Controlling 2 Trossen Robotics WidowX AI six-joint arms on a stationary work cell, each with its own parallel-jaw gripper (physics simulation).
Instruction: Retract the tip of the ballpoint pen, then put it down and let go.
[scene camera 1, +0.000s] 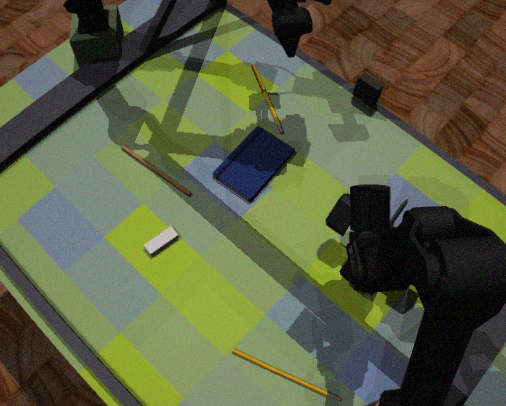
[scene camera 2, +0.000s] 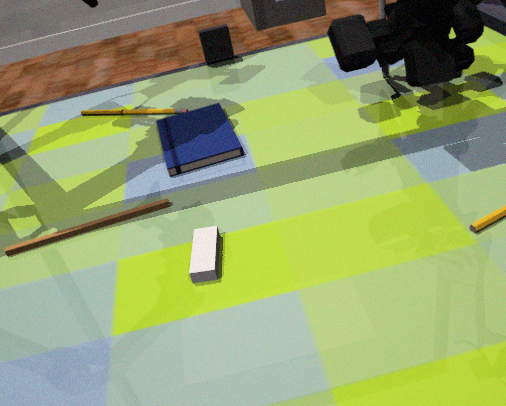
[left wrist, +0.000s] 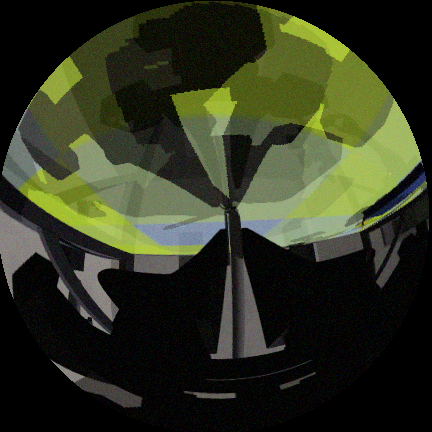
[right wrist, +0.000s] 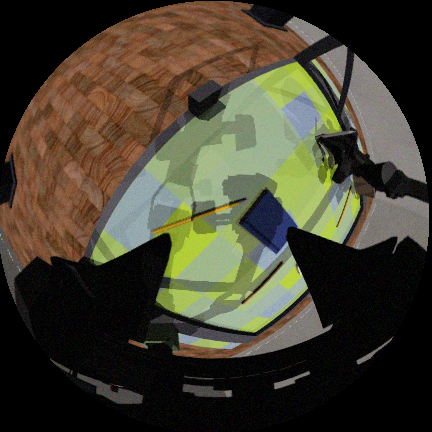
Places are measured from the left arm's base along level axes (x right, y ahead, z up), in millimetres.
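Pixels of known places: left gripper, fingertip midpoint: (scene camera 2: 384, 63) (left wrist: 233, 233) (right wrist: 319, 135); right gripper, fingertip midpoint: (scene camera 1: 287, 43) (right wrist: 230, 236); right arm's base at its link origin: (scene camera 1: 93, 22) (right wrist: 158, 346).
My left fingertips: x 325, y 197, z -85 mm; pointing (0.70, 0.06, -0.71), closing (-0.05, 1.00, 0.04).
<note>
Behind a point stands the place of what it marks.
The grey ballpoint pen (scene camera 1: 399, 213) {x 324, y 193, z -19 mm} (left wrist: 238, 300) {x 322, y 197, z -40 mm} is held in my left gripper (left wrist: 233, 233) {x 325, y 197, z -85 mm}, which is shut on it. In the left wrist view, its dark far end reaches past the fingertips and meets its shadow at the table surface; the pen seems to touch the table there. In scene camera 1, its grey other end sticks out, slanted, behind the gripper. Whether the writing tip is out or in cannot be told. My right gripper (right wrist: 230, 236) {x 439, y 531, z 58 mm} is open and empty, high above the table, near the top edge in scene camera 1.
A blue notebook (scene camera 1: 255, 162) {x 278, y 468, z -92 mm} (scene camera 2: 200, 140) {x 254, y 469, z -92 mm} lies mid-table, with a yellow pencil (scene camera 1: 267, 97) {x 418, y 553, z -98 mm} (scene camera 2: 135, 112) {x 412, y 551, z -100 mm} beside it. A brown stick (scene camera 1: 156, 170) {x 145, y 601, z -97 mm} (scene camera 2: 90, 227) {x 142, y 603, z -100 mm}, a white eraser (scene camera 1: 161, 241) {x 46, y 488, z -92 mm} (scene camera 2: 204, 254) {x 39, y 492, z -92 mm} and another yellow pencil (scene camera 1: 285, 374) {x 9, y 180, z -97 mm} lie apart. A black block (scene camera 1: 367, 94) {x 545, y 393, z -73 mm} stands at the table edge.
</note>
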